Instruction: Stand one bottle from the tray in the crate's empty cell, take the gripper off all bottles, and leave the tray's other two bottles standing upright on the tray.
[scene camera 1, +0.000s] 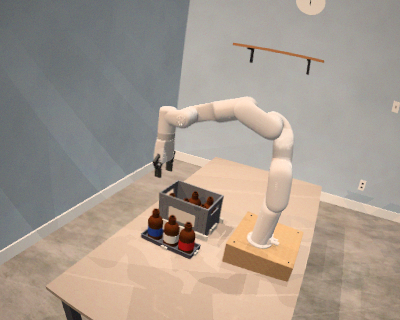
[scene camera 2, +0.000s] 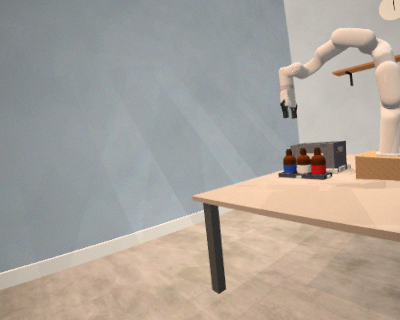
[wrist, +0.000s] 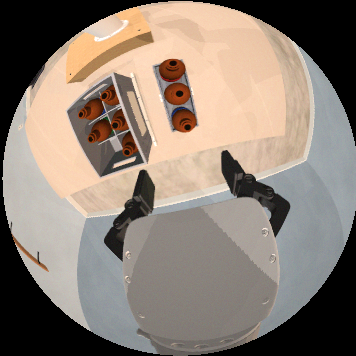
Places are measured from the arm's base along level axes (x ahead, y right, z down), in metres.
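Pixels of known places: gripper, fingertip midpoint: (scene camera 1: 163, 173) (scene camera 2: 290, 118) (wrist: 184, 168); arm's base, link origin: (scene camera 1: 259, 240) (scene camera 2: 390, 155).
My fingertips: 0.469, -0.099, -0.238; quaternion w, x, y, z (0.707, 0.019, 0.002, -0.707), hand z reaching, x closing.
Ahead of a thing's pixels: the offset from my fingertips to its middle, as dx, dy, dz. "*": to the spot under its first point. Level surfaces: height alone.
Three brown bottles stand upright on the dark tray (scene camera 1: 159, 243) (scene camera 2: 320, 176) (wrist: 170, 112): one with a blue label {+0.013, -0.027, +0.256} (scene camera 1: 155, 227) (scene camera 2: 289, 165) (wrist: 184, 121), one with a white label {* -0.095, -0.061, +0.244} (scene camera 1: 171, 232) (scene camera 2: 303, 162) in the middle, and one with a red label {* -0.181, -0.067, +0.254} (scene camera 1: 187, 241) (scene camera 2: 318, 162) (wrist: 172, 70). The grey crate {-0.061, +0.191, +0.251} (scene camera 1: 200, 220) (scene camera 2: 325, 152) (wrist: 144, 142) stands beside the tray and holds several brown bottles. Its empty cell is at the lower left of the crate in the wrist view. My gripper (scene camera 1: 164, 172) (scene camera 2: 290, 117) (wrist: 184, 168) is open and empty, high above the table, apart from all bottles.
The wooden base block (scene camera 1: 255, 260) (scene camera 2: 377, 165) (wrist: 110, 55) under the arm stands on the table {dz +0.339} (scene camera 1: 125, 265) (scene camera 2: 270, 197), to the right of crate and tray in scene camera 1. A wall shelf (scene camera 1: 277, 51) hangs behind the arm.
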